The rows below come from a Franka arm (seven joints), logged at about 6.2 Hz.
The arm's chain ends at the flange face. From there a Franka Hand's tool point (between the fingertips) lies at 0.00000 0.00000 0.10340 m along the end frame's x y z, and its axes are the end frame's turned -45 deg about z.
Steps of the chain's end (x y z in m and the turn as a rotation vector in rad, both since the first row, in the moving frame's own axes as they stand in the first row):
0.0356, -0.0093, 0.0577, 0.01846, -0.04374, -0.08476
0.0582, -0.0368, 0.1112, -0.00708, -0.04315, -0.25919
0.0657, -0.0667, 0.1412, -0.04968, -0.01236, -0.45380
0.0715, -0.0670, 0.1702, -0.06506, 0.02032, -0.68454
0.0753, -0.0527, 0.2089, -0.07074, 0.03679, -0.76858
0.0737, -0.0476, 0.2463, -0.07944, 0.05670, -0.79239
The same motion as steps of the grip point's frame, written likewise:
0.0297, 0.0141, 0.0576, 0.04398, -0.01788, -0.08476
0.0632, 0.0130, 0.1111, 0.02551, -0.03552, -0.25919
0.0898, 0.0029, 0.1411, -0.02639, -0.04387, -0.45380
0.0970, 0.0100, 0.1700, -0.06037, -0.03164, -0.68454
0.0911, 0.0240, 0.2086, -0.07604, -0.02401, -0.76858
0.0880, 0.0280, 0.2458, -0.09627, -0.01608, -0.79239

